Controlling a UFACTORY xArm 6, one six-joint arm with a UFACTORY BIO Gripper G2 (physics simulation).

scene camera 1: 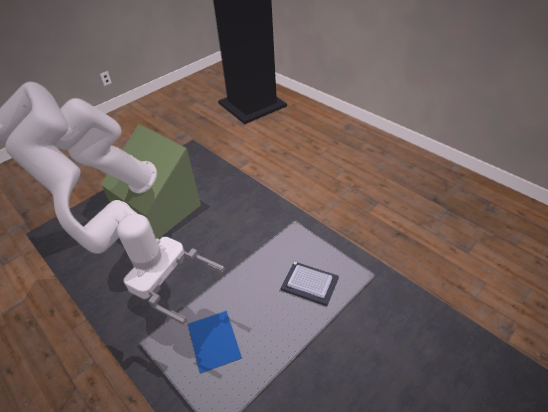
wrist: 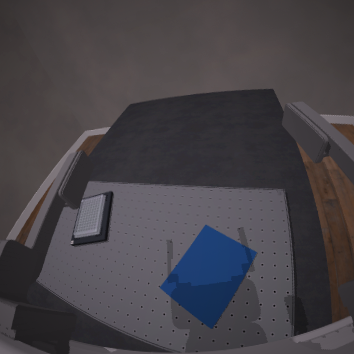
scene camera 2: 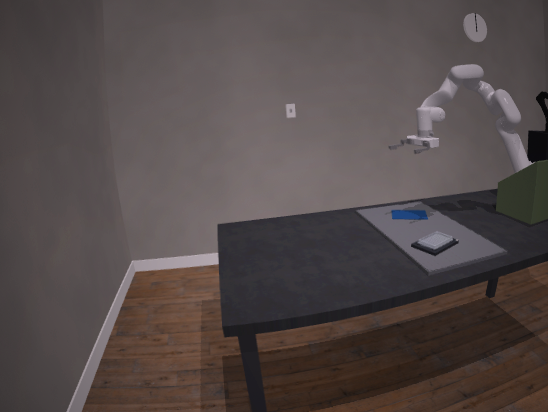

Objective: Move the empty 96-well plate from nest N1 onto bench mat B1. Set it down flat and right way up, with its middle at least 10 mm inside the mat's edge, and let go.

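Pixels of known places: hand, its tool point: [scene camera 1: 197,291] [wrist: 182,153] [scene camera 2: 405,149]; arm's base, origin of its link: [scene camera 1: 143,177] [scene camera 2: 523,172].
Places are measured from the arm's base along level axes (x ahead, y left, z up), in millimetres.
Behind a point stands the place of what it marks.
The pale 96-well plate [scene camera 1: 310,280] @(x 644, y 279, z -167 mm) [scene camera 2: 436,241] @(x 652, y 308, z -164 mm) [wrist: 90,215] @(x 640, y 265, z -164 mm) sits flat in the dark nest N1 [scene camera 1: 320,300] @(x 718, y 261, z -178 mm) [scene camera 2: 434,251] @(x 681, y 361, z -177 mm) [wrist: 106,220] @(x 649, y 216, z -180 mm). The blue bench mat B1 [scene camera 1: 216,345] @(x 645, y -84, z -188 mm) [scene camera 2: 409,215] @(x 631, y -66, z -188 mm) [wrist: 212,270] @(x 630, y -90, z -188 mm) lies flat with nothing on it, partly under the arm's shadow. My gripper [scene camera 1: 204,295] @(x 647, y -87, z 111 mm) [scene camera 2: 404,149] @(x 647, y -87, z 111 mm) [wrist: 196,156] @(x 647, y -87, z 111 mm) is wide open and empty. It hangs high above the board, on the arm's side of the mat, well away from the plate. In the wrist view the left finger stands close to the plate's image and partly overlaps the nest's surroundings.
The grey perforated board [scene camera 1: 260,300] @(x 594, y 111, z -190 mm) [scene camera 2: 465,252] @(x 554, y 377, z -190 mm) [wrist: 135,220] @(x 681, y 135, z -190 mm) carries the nest and the mat, on the dark table [scene camera 1: 400,350] @(x 982, y 349, z -203 mm) [scene camera 2: 300,265] @(x 1150, y 303, z -203 mm) [wrist: 200,135] @(x 1061, y 77, z -203 mm). A green block with a sloped top [scene camera 1: 177,195] @(x 87, y 83, z -76 mm) [scene camera 2: 520,195] @(x 84, y 91, z -85 mm) stands by the arm's base. A black column [scene camera 1: 247,50] stands beyond the table.
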